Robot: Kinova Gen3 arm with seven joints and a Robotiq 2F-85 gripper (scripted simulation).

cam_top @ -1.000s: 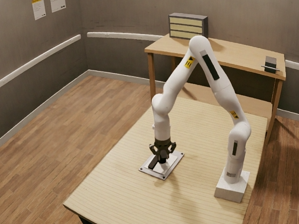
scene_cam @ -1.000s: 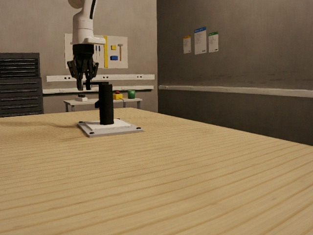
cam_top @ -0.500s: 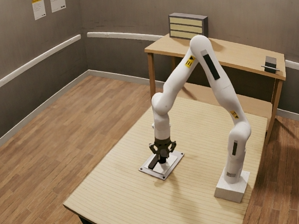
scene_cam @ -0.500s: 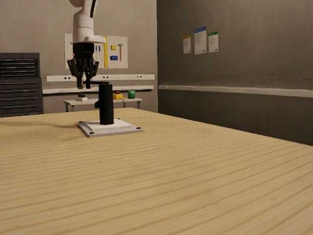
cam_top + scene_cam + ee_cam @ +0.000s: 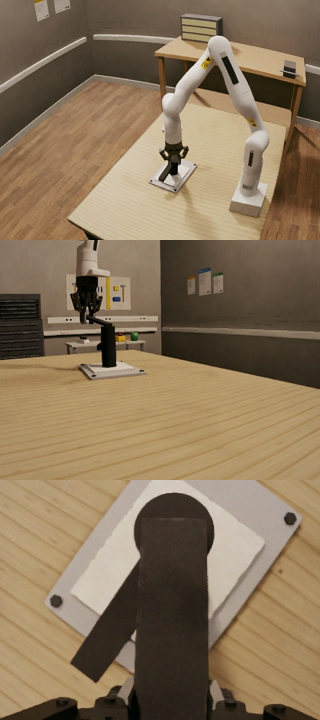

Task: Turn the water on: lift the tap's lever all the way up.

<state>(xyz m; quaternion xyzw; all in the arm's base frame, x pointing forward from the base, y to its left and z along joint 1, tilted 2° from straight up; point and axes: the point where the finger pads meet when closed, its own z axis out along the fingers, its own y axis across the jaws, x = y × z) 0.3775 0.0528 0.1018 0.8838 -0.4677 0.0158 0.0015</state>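
Now: hand 3 cm to the left of the flat lever, 2 cm short of it and 1 cm above it. From my hand the other things lie so: tap (7 cm below, 5 cm to the right, 4 cm ahead).
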